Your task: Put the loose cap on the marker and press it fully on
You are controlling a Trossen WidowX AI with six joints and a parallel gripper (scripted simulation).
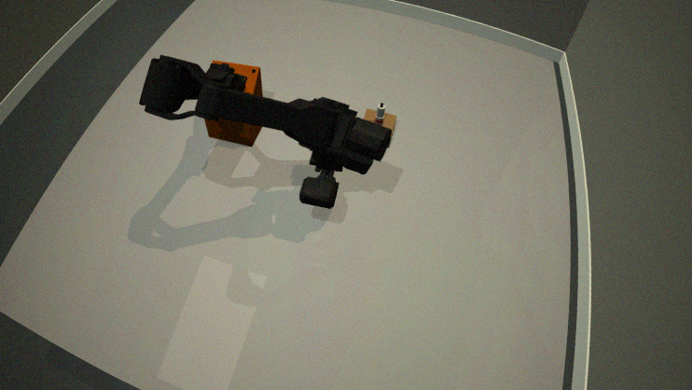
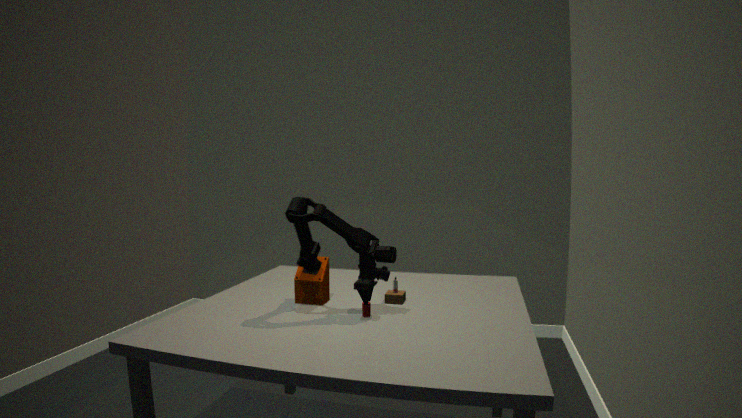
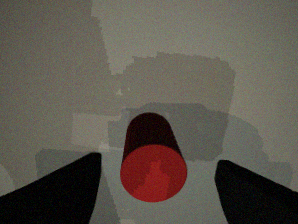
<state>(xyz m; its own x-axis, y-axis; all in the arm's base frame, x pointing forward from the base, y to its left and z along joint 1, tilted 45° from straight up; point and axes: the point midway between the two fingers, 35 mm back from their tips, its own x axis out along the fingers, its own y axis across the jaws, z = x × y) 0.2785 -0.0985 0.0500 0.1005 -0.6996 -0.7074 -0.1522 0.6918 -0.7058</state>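
Right now my gripper tip is 20 mm above the red marker cap.
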